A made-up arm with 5 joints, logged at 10 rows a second.
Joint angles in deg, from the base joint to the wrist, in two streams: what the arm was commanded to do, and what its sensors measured. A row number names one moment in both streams.
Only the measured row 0 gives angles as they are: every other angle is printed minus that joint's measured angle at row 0.
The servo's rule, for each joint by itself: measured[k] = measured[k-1] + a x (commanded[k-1-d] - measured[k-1]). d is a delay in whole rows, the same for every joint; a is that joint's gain. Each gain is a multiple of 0.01, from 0.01 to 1. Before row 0 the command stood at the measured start. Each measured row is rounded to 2 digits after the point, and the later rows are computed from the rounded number. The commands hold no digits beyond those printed.
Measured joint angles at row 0: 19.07 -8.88 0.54 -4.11 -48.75
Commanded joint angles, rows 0 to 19: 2.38 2.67 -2.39 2.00 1.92; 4.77 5.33 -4.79 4.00 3.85; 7.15 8.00 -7.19 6.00 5.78; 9.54 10.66 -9.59 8.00 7.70; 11.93 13.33 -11.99 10.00 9.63; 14.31 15.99 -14.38 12.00 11.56; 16.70 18.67 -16.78 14.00 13.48; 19.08 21.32 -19.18 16.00 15.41; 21.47 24.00 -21.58 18.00 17.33; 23.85 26.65 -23.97 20.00 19.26; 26.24 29.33 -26.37 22.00 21.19; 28.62 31.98 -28.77 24.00 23.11; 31.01 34.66 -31.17 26.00 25.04; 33.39 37.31 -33.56 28.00 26.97; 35.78 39.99 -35.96 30.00 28.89; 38.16 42.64 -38.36 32.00 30.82; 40.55 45.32 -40.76 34.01 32.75; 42.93 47.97 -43.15 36.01 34.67; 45.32 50.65 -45.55 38.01 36.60; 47.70 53.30 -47.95 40.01 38.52
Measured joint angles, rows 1 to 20: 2.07 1.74 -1.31 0.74 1.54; 4.42 4.07 -3.22 1.95 3.39; 6.80 6.62 -5.40 3.45 5.30; 9.18 9.25 -7.70 5.13 7.22; 11.57 11.90 -10.06 6.93 9.15; 13.95 14.56 -12.44 8.81 11.08; 16.34 17.23 -14.83 10.73 13.00; 18.72 19.89 -17.22 12.68 14.93; 21.11 22.56 -19.62 14.65 16.85; 23.49 25.22 -22.01 16.63 18.78; 25.88 27.89 -24.41 18.62 20.71; 28.26 30.55 -26.81 20.61 22.63; 30.65 33.22 -29.21 22.60 24.56; 33.03 35.88 -31.60 24.60 26.49; 35.42 38.55 -34.00 26.60 28.41; 37.80 41.21 -36.40 28.60 30.34; 40.19 43.88 -38.80 30.60 32.27; 42.57 46.54 -41.19 32.60 34.19; 44.96 49.21 -43.59 34.60 36.12; 47.34 51.87 -45.99 36.60 38.04
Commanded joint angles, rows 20 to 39: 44.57 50.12 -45.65 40.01 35.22; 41.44 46.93 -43.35 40.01 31.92; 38.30 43.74 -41.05 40.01 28.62; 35.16 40.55 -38.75 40.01 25.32; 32.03 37.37 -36.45 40.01 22.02; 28.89 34.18 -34.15 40.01 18.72; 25.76 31.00 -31.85 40.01 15.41; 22.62 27.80 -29.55 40.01 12.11; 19.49 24.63 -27.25 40.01 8.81; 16.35 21.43 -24.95 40.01 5.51; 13.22 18.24 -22.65 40.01 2.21; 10.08 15.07 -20.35 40.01 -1.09; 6.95 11.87 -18.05 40.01 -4.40; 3.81 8.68 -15.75 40.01 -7.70; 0.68 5.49 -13.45 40.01 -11.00; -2.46 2.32 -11.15 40.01 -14.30; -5.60 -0.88 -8.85 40.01 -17.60; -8.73 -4.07 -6.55 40.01 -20.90; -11.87 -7.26 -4.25 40.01 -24.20; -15.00 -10.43 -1.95 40.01 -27.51
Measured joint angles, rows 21 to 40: 44.93 50.73 -45.80 37.86 35.78; 41.89 48.26 -44.45 38.66 32.69; 38.77 45.32 -42.58 39.16 29.43; 35.63 42.22 -40.47 39.47 26.14; 32.50 39.07 -38.26 39.67 22.84; 29.36 35.89 -36.00 39.80 19.54; 26.23 32.71 -33.72 39.88 16.24; 23.09 29.52 -31.43 39.93 12.94; 19.96 26.34 -29.13 39.96 9.64; 16.82 23.15 -26.83 39.98 6.34; 13.69 19.96 -24.53 39.99 3.04; 10.55 16.78 -22.23 40.00 -0.26; 7.42 13.59 -19.93 40.00 -3.57; 4.28 10.40 -17.63 40.00 -6.87; 1.15 7.21 -15.33 40.00 -10.17; -1.99 4.03 -13.03 40.00 -13.47; -5.13 0.84 -10.73 40.00 -16.77; -8.26 -2.35 -8.43 40.00 -20.07; -11.40 -5.54 -6.13 40.00 -23.37; -14.53 -8.72 -3.83 40.00 -26.68
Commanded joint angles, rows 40 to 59: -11.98 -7.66 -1.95 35.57 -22.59; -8.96 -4.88 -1.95 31.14 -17.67; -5.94 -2.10 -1.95 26.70 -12.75; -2.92 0.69 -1.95 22.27 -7.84; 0.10 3.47 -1.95 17.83 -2.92; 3.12 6.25 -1.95 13.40 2.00; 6.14 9.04 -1.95 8.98 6.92; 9.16 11.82 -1.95 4.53 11.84; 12.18 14.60 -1.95 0.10 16.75; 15.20 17.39 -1.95 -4.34 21.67; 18.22 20.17 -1.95 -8.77 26.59; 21.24 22.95 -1.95 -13.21 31.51; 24.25 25.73 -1.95 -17.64 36.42; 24.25 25.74 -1.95 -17.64 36.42; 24.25 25.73 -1.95 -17.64 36.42; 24.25 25.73 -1.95 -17.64 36.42; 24.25 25.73 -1.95 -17.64 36.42; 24.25 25.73 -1.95 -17.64 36.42; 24.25 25.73 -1.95 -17.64 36.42; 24.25 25.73 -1.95 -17.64 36.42
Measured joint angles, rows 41 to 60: -12.31 -8.03 -2.80 38.36 -23.41; -9.40 -5.98 -2.33 35.69 -18.82; -6.39 -3.46 -2.12 32.36 -13.96; -3.37 -0.76 -2.03 28.63 -9.06; -0.35 1.99 -1.99 24.63 -4.15; 2.67 4.76 -1.97 20.47 0.77; 5.69 7.54 -1.96 16.22 5.69; 8.71 10.32 -1.95 11.89 10.61; 11.73 13.10 -1.95 7.53 15.52; 14.75 15.89 -1.95 3.14 20.44; 17.77 18.67 -1.95 -1.27 25.36; 20.79 21.45 -1.95 -5.69 30.28; 23.80 24.23 -1.95 -10.11 35.19; 24.19 25.21 -1.95 -12.90 36.17; 24.24 25.55 -1.95 -14.65 36.37; 24.25 25.67 -1.95 -15.76 36.41; 24.25 25.71 -1.95 -16.46 36.42; 24.25 25.72 -1.95 -16.90 36.42; 24.25 25.73 -1.95 -17.17 36.42; 24.25 25.73 -1.95 -17.34 36.42
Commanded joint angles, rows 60 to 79: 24.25 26.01 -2.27 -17.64 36.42; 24.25 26.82 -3.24 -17.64 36.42; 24.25 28.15 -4.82 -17.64 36.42; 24.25 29.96 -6.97 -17.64 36.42; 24.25 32.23 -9.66 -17.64 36.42; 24.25 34.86 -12.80 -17.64 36.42; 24.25 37.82 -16.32 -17.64 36.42; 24.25 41.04 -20.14 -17.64 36.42; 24.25 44.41 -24.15 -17.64 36.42; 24.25 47.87 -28.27 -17.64 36.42; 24.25 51.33 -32.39 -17.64 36.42; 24.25 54.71 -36.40 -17.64 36.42; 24.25 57.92 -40.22 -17.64 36.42; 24.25 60.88 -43.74 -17.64 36.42; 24.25 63.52 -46.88 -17.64 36.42; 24.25 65.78 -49.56 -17.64 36.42; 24.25 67.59 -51.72 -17.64 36.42; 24.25 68.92 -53.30 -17.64 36.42; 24.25 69.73 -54.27 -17.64 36.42; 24.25 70.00 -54.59 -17.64 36.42
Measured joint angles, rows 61 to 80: 24.25 25.91 -2.13 -17.45 36.42; 24.25 26.50 -2.74 -17.52 36.42; 24.25 27.57 -3.88 -17.56 36.42; 24.25 29.12 -5.58 -17.59 36.42; 24.25 31.14 -7.82 -17.61 36.42; 24.25 33.56 -10.56 -17.62 36.42; 24.25 36.33 -13.73 -17.63 36.42; 24.25 39.39 -17.26 -17.63 36.42; 24.25 42.65 -21.05 -17.63 36.42; 24.25 46.04 -25.02 -17.63 36.42; 24.25 49.48 -29.07 -17.63 36.42; 24.25 52.88 -33.10 -17.63 36.42; 24.25 56.16 -37.02 -17.63 36.42; 24.25 59.23 -40.72 -17.63 36.42; 24.25 62.02 -44.11 -17.63 36.42; 24.25 64.46 -47.11 -17.63 36.42; 24.25 66.49 -49.65 -17.63 36.42; 24.25 68.07 -51.66 -17.63 36.42; 24.25 69.15 -53.10 -17.63 36.42; 24.25 69.70 -53.92 -17.63 36.42
